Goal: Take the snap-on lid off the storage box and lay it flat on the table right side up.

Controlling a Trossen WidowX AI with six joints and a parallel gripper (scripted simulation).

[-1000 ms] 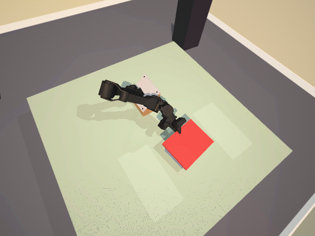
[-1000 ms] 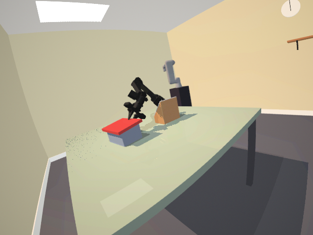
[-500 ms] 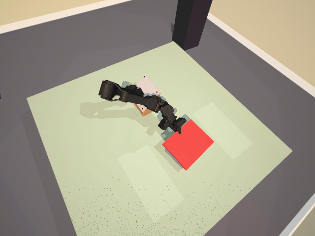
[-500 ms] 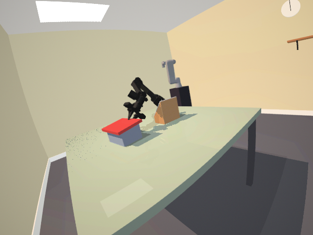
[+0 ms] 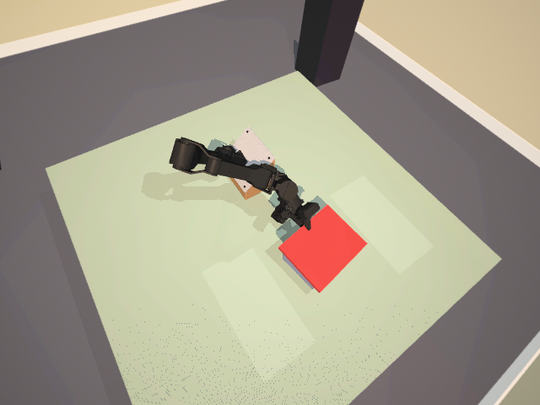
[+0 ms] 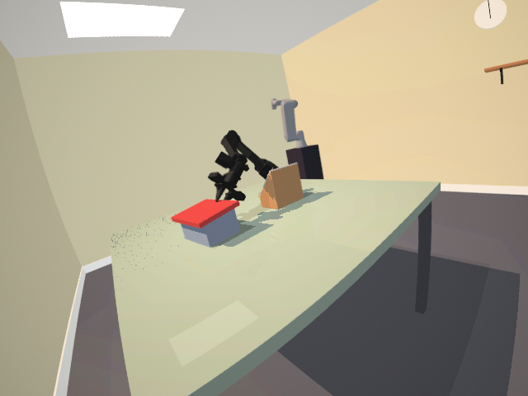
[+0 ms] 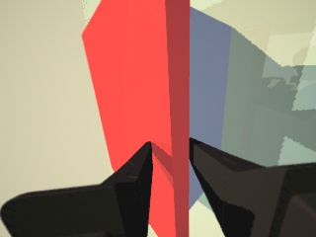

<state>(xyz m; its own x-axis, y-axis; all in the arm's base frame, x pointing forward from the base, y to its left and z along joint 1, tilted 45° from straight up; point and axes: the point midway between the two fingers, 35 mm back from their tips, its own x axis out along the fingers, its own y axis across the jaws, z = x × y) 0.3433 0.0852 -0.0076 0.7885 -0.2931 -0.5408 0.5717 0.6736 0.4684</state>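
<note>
The red lid lies 80 mm ahead of my gripper tip and 20 mm to the left of it. Also, from my gripper tip: grey-blue storage box: 70 mm ahead, 60 mm below, 20 mm to the left.
</note>
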